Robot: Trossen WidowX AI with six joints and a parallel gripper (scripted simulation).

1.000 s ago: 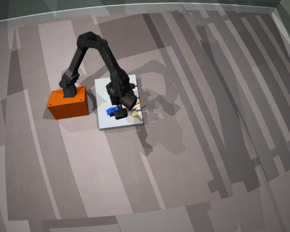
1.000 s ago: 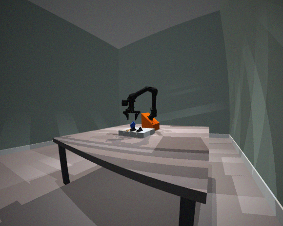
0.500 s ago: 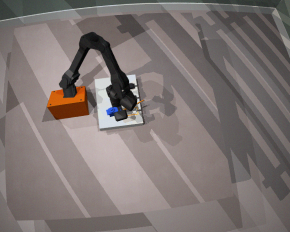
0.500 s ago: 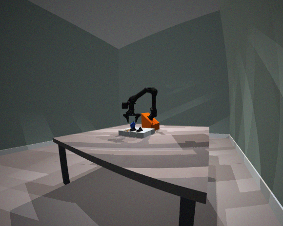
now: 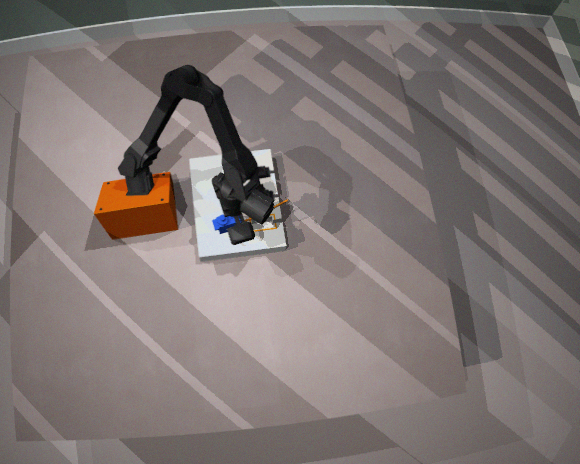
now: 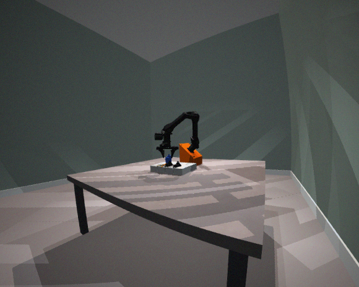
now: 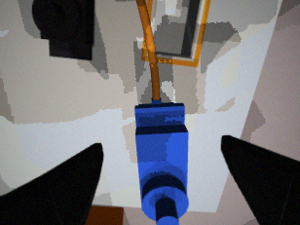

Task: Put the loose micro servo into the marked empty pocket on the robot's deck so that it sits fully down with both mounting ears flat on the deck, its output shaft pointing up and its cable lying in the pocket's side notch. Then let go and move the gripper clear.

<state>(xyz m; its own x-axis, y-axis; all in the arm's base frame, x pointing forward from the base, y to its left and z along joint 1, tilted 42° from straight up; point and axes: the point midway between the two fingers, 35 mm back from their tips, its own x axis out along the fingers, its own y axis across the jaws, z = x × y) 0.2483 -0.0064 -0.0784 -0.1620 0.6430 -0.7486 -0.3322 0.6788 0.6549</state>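
The white deck lies 4 cm behind my gripper tip, 7 cm to the left of it and 7 cm below it.
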